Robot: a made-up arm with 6 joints. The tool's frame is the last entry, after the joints.
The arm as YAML. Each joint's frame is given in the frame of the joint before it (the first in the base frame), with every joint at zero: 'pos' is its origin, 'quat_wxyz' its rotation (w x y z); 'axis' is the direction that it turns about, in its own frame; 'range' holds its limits. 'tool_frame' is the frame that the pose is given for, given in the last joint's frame.
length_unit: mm
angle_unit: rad
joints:
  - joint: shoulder
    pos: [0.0, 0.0, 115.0]
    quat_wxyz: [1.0, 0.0, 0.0, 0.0]
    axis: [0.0, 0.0, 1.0]
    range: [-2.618, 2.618]
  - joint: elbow
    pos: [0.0, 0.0, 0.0]
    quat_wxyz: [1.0, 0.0, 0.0, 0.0]
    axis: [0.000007, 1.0, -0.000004]
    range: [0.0, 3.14]
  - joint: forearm
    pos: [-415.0, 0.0, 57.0]
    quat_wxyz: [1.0, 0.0, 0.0, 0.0]
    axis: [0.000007, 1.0, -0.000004]
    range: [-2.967, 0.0]
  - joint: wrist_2
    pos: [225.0, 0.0, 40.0]
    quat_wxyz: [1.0, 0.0, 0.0, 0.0]
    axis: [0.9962, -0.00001, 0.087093]
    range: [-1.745, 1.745]
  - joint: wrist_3
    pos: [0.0, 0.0, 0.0]
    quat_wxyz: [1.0, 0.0, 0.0, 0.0]
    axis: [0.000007, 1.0, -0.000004]
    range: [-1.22, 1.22]
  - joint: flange
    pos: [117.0, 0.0, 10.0]
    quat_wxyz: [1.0, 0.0, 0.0, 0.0]
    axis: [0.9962, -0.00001, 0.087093]
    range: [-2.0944, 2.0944]
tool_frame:
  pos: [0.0, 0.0, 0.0]
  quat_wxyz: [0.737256, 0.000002, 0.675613, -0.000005]
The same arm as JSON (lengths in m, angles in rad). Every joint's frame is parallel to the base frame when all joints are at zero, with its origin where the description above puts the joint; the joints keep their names.
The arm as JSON. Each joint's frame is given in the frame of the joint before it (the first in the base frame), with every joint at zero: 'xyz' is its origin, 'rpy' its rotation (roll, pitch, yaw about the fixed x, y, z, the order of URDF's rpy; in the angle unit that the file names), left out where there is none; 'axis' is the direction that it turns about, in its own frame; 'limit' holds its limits. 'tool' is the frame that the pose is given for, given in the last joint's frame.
{"units": {"length": "m", "angle": "rad"}, "joints": [
  {"name": "shoulder", "type": "revolute", "origin": {"xyz": [0.0, 0.0, 0.115]}, "axis": [0.0, 0.0, 1.0], "limit": {"lower": -2.618, "upper": 2.618}},
  {"name": "elbow", "type": "revolute", "origin": {"xyz": [0.0, 0.0, 0.0]}, "axis": [0.0, 1.0, 0.0], "limit": {"lower": 0.0, "upper": 3.14}},
  {"name": "forearm", "type": "revolute", "origin": {"xyz": [-0.415, 0.0, 0.057]}, "axis": [0.0, 1.0, 0.0], "limit": {"lower": -2.967, "upper": 0.0}},
  {"name": "wrist_2", "type": "revolute", "origin": {"xyz": [0.225, 0.0, 0.04]}, "axis": [0.9962, 0.0, 0.0871], "limit": {"lower": -1.745, "upper": 1.745}},
  {"name": "wrist_3", "type": "revolute", "origin": {"xyz": [0.0, 0.0, 0.0]}, "axis": [0.0, 1.0, 0.0], "limit": {"lower": -1.22, "upper": 1.22}},
  {"name": "flange", "type": "revolute", "origin": {"xyz": [0.117, 0.0, 0.01]}, "axis": [0.9962, 0.0, 0.0871], "limit": {"lower": -2.0944, "upper": 2.0944}}
], "tool": {"origin": {"xyz": [0.0, 0.0, 0.0], "rpy": [0.0, 1.4836, -0.0001]}}}

